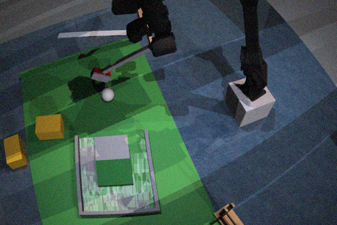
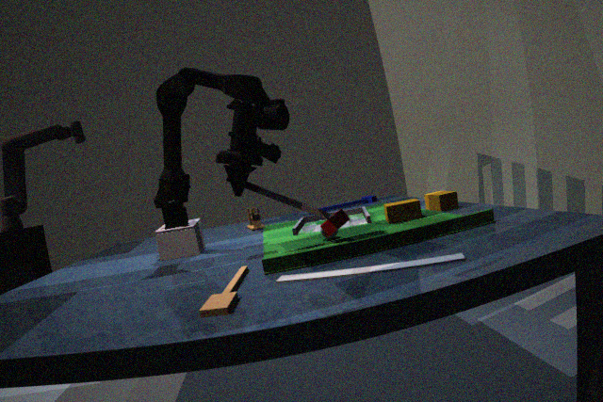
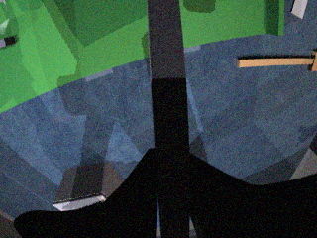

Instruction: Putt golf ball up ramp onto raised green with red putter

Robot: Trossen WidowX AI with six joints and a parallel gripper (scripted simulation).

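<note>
The putter is 10 cm ahead of my gripper tip, 4 cm to the right of it and 3 cm below it. The rest, counted from my gripper tip: tan wooden paddle: 28 cm to the right, 14 cm below, 8 cm behind; then white golf ball: 20 cm ahead, 12 cm below, 2 cm to the right; then green course: 30 cm ahead, 14 cm below, 10 cm to the left.
</note>
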